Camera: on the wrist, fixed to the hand. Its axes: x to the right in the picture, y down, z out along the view.
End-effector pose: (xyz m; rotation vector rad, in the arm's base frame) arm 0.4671 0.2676 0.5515 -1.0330 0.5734 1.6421
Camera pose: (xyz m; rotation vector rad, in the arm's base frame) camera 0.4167 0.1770 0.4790 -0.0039 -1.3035 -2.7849
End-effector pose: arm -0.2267 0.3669 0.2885 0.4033 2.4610 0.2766
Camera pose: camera -0.2771 0.4438 0.3755 2.0935 1.3625 0.5531
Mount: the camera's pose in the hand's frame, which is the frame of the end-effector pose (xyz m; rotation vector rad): 0.0175 0.0858 -0.0914 0.1339 -0.3552 1.5265
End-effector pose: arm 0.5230 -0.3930 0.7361 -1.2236 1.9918 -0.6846
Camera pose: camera 0.3998 -0.3659 0.7253 0.4046 1.8603 0.1879
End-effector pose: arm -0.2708 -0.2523 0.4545 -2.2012 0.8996 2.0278
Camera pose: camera -0.2235 -0.3660 0.4839 0.5061 -1.8765 -1.4474
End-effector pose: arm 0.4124 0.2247 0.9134 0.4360 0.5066 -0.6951
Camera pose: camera 0.4568 0.3240 0.8488 0.6569 -0.2785 0.6756
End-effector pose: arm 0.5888 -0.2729 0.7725 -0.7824 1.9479 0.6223
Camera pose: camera 0.4676 -0.2832 0.8077 1.0291 1.9118 1.3205
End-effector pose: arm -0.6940 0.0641 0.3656 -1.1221 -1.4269 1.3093
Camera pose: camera -0.6036 0.1037 0.2864 1.7620 0.3901 -2.2772
